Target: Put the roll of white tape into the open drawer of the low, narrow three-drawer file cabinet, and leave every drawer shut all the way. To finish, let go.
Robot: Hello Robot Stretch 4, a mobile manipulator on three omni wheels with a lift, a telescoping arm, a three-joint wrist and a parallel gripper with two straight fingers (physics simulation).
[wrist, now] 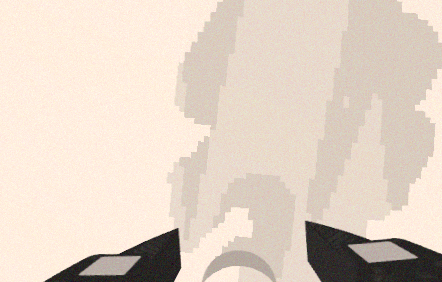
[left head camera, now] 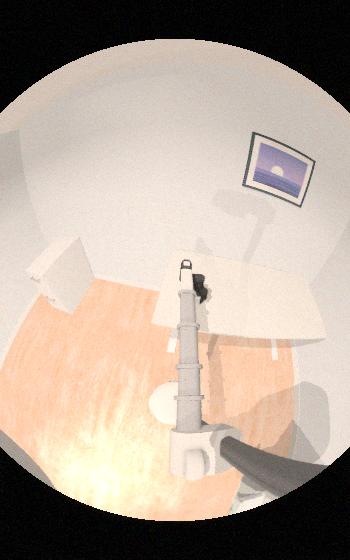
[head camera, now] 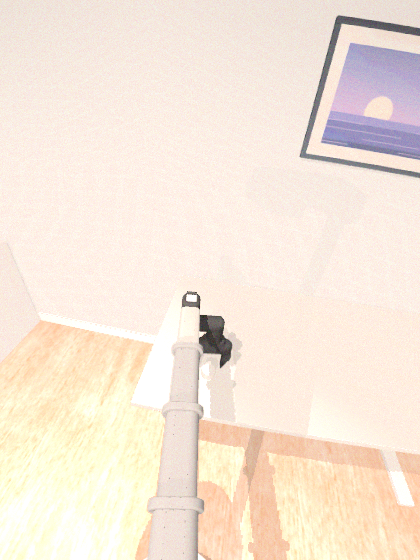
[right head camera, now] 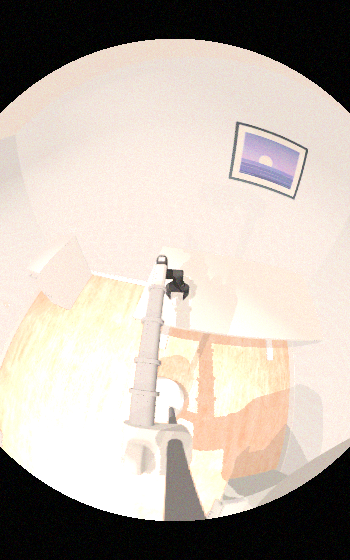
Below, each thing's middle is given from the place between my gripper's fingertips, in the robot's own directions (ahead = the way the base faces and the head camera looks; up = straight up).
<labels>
Now: hand 50 cm short of the framed sunset picture [head camera: 358, 117], 59 cm to the left of it and 90 cm below it.
</labels>
